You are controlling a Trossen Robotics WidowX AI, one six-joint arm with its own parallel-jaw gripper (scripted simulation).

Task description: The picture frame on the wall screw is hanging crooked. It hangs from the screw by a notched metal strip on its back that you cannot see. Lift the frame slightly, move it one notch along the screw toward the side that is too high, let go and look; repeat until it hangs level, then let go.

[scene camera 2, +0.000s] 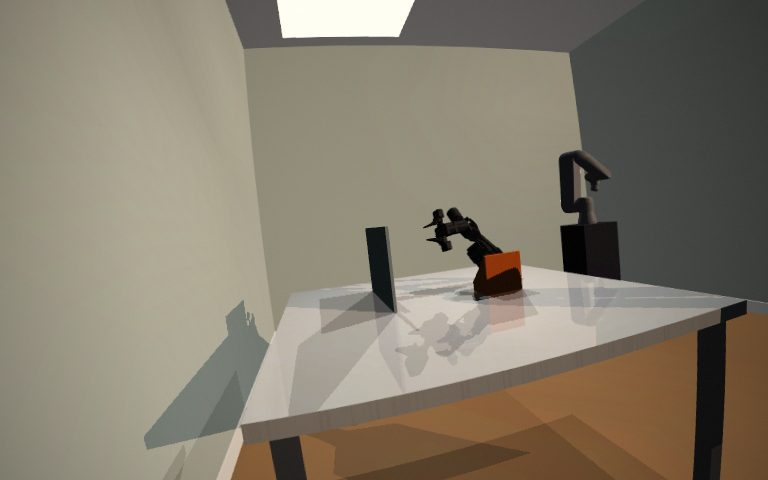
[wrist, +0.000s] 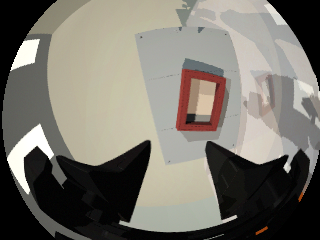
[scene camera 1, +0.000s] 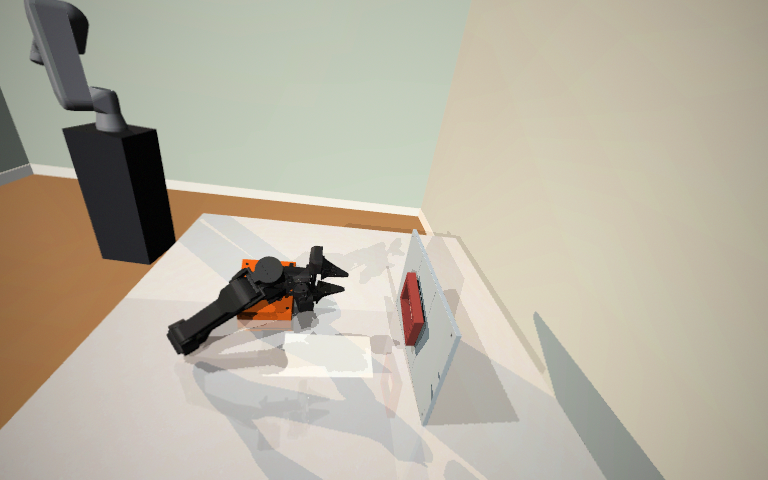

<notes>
I see my gripper, a red picture frame and a grey wall panel.
My gripper is seen too in the wrist view.
</notes>
